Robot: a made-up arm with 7 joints.
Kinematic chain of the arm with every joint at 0, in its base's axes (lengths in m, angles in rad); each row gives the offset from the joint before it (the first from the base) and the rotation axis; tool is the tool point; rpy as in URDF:
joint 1: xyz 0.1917 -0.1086 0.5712 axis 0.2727 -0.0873 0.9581
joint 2: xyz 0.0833 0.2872 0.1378 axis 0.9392 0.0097 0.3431
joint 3: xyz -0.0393 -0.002 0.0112 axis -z
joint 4: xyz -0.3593 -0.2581 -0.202 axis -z
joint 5: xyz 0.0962 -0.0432 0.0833 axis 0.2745 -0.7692 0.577
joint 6: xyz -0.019 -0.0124 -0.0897 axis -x
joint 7: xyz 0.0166 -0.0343 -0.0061 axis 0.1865 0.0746 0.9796
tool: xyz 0.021 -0.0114 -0.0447 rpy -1.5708 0 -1.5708
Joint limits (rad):
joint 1: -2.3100..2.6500
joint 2: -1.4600..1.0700
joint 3: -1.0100..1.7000
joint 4: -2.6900..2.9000
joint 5: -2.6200..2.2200
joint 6: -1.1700..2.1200
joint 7: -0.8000..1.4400
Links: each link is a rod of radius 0.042 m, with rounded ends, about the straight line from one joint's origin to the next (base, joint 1, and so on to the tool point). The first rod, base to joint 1, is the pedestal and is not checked.
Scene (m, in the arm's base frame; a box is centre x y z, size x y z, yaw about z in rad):
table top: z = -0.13
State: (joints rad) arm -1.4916 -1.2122 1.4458 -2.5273 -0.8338 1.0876 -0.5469
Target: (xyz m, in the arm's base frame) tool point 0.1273 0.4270 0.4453
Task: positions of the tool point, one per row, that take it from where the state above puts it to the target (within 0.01 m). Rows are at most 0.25 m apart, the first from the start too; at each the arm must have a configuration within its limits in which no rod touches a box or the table.
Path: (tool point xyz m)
1: 0.4623 0.0723 0.2456
2: 0.4195 0.2350 0.2881
3: 0.3016 0.3661 0.3587
4: 0.1273 0.4270 0.4453

